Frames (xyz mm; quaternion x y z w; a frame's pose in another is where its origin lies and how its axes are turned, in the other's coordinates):
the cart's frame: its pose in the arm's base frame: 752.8 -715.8 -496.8 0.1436 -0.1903 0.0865 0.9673
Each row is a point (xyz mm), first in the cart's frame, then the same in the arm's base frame.
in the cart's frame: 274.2 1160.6 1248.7
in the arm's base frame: 316.7 22.5 1001.9
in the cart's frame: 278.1 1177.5 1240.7
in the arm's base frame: 319.2 41.3 1000.5
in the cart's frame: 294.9 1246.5 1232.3
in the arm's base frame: 322.1 111.0 1016.6
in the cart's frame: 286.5 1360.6 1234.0
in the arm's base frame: 288.6 217.2 1042.7
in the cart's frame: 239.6 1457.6 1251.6
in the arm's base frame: 218.2 298.0 1063.6
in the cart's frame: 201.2 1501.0 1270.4
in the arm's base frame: 167.0 328.7 1075.8
